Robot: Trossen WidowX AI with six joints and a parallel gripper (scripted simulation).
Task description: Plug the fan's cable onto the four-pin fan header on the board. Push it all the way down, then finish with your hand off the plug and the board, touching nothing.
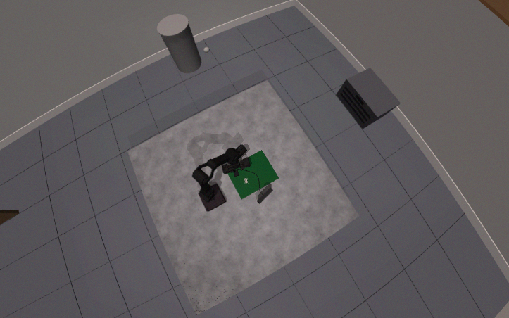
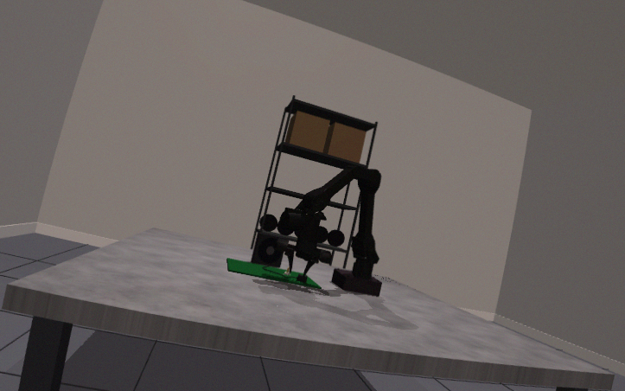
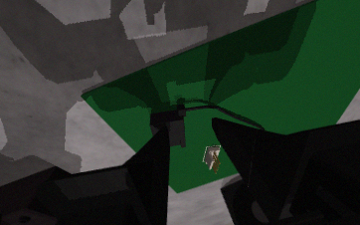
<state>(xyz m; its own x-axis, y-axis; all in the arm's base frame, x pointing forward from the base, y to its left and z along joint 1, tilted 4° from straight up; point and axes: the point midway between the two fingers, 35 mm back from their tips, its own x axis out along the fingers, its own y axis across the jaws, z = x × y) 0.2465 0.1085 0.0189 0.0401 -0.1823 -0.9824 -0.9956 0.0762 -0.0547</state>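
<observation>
The black plug lies 2 cm behind my gripper tip, 1 cm to the right of it and 1 cm below it. The rest, counted from my gripper tip: black fan 10 cm ahead, 22 cm to the right, 4 cm above; white four-pin header 3 cm ahead, 8 cm to the right, 2 cm below; green board 8 cm ahead, 5 cm to the right, 4 cm below.
</observation>
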